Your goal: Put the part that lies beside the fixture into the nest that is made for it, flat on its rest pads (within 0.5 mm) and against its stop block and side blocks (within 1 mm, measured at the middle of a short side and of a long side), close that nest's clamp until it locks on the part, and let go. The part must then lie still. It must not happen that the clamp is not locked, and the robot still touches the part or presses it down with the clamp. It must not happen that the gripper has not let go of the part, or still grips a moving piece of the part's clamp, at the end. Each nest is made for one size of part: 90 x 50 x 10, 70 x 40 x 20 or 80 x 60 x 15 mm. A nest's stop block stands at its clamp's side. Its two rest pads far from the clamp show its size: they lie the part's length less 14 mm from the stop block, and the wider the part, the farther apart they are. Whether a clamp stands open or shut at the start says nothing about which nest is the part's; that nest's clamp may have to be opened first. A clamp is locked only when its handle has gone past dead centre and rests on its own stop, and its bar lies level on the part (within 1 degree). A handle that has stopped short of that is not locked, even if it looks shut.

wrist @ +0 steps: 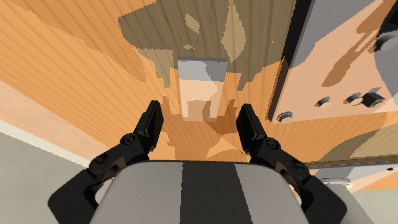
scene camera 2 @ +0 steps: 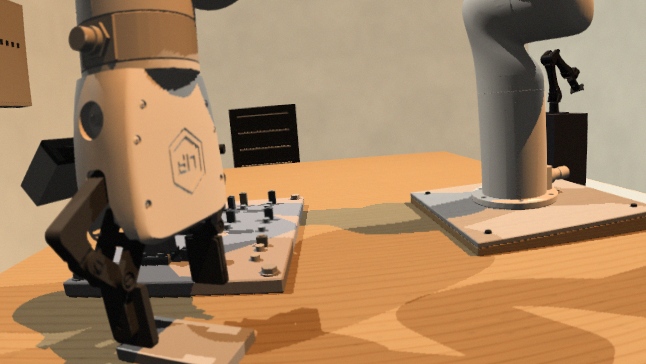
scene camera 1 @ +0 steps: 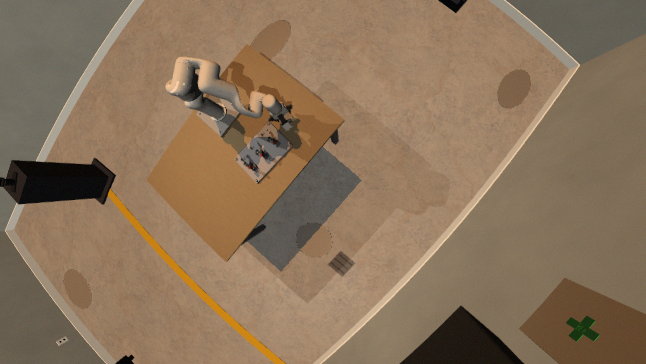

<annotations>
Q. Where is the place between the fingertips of the gripper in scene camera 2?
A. At 178, 309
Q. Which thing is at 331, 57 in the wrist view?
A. A fixture plate.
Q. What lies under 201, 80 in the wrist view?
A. A part.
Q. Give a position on a fixture plate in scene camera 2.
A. At 174, 279
</annotations>
